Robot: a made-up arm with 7 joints. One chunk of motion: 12 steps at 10 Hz.
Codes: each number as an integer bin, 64 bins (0 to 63) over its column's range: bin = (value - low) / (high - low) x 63, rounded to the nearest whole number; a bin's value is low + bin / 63 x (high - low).
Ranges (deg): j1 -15..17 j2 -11..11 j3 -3..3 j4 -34..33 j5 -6..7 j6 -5..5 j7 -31..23
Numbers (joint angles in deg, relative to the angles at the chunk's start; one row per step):
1: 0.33 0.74 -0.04 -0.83 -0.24 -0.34 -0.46
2: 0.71 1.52 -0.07 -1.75 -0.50 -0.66 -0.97
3: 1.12 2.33 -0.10 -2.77 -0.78 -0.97 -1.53
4: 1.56 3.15 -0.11 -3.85 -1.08 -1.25 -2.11
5: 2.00 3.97 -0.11 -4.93 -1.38 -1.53 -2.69
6: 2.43 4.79 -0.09 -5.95 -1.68 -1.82 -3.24
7: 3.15 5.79 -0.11 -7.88 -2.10 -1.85 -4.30
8: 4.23 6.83 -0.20 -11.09 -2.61 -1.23 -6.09
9: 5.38 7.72 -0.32 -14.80 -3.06 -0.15 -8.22
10: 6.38 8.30 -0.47 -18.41 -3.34 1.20 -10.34
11: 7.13 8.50 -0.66 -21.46 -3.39 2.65 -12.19
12: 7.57 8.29 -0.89 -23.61 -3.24 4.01 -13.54
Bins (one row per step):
1: 30 34 31 31 28 29 36
2: 31 36 31 30 27 27 35
3: 32 38 30 29 25 25 34
4: 33 41 30 28 24 24 34
5: 33 43 30 27 22 22 33
6: 34 45 31 26 21 20 32
7: 36 48 30 25 19 20 31
8: 38 51 29 22 16 24 29
9: 40 54 28 18 14 31 27
10: 42 55 27 15 13 39 24
11: 44 56 25 12 13 48 22
12: 44 55 22 10 13 57 20

